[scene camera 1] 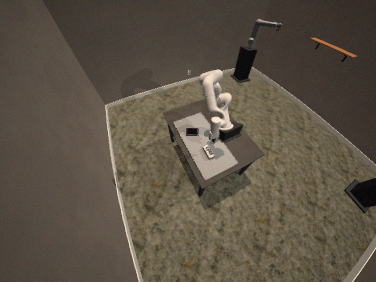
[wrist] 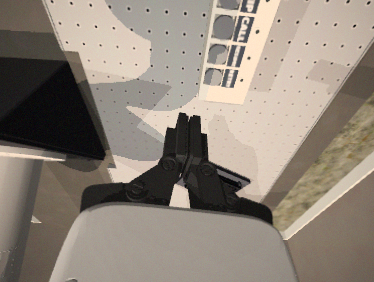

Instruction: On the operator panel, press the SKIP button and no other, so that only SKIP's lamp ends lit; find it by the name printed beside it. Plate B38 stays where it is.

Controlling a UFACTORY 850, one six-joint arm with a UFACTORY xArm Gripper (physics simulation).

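The operator panel [scene camera 1: 208, 151] [wrist: 225, 96] is a pale strip on the pegboard, running off the top of the wrist view. Its round grey buttons stand in a row beside dark name labels. The end of SKIP's label [wrist: 248, 5] shows at the top edge, with CALL [wrist: 244, 29] below it; two lower labels are blurred. The small lamp dots in view look dark. SKIP's lamp cannot be made out. My gripper [scene camera 1: 213, 140] [wrist: 185, 126] is shut and empty, above the board just beyond the panel's end. No plate lettering B38 is readable.
A black rectangular item [scene camera 1: 192, 131] [wrist: 241, 179] lies on the pale pegboard [scene camera 1: 217, 167] [wrist: 287, 120], partly hidden behind the fingers in the wrist view. A black block [scene camera 1: 231, 131] [wrist: 55, 105] stands by the arm's base. The brown table [scene camera 1: 250, 148] surrounds the board.
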